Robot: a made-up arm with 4 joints. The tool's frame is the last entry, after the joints.
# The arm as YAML. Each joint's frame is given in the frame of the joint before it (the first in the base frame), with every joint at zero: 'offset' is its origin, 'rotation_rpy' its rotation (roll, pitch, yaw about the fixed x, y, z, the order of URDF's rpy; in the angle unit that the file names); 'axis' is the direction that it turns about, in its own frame. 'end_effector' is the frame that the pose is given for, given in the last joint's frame.
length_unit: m
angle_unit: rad
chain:
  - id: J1
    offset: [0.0, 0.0, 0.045]
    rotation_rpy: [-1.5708, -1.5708, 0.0]
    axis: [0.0, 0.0, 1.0]
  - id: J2
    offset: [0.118, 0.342, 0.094]
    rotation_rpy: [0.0, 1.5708, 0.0]
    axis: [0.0, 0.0, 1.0]
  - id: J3
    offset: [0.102, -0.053, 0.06]
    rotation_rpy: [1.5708, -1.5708, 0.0]
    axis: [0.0, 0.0, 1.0]
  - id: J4
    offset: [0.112, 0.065, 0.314]
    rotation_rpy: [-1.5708, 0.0, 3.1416]
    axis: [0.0, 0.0, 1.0]
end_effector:
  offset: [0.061, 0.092, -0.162]
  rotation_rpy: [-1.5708, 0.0, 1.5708]
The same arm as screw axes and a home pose.
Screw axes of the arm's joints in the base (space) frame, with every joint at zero. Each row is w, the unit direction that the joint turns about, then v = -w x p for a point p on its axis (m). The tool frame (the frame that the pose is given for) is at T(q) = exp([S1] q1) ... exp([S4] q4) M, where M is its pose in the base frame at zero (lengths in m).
S1: w 0 1 0 v -0.045 0 0
S2: w 0 0 1 v 0.094 -0.342 0
S3: w -1 0 0 v 0 -0.223 -0.008
S4: w 0 -1 0 v 0.335 0 0.025
M: xyz 0.067 0.219 0.274 (m) quaternion w x y z 1 -0.000006 -0.000004 0.000002

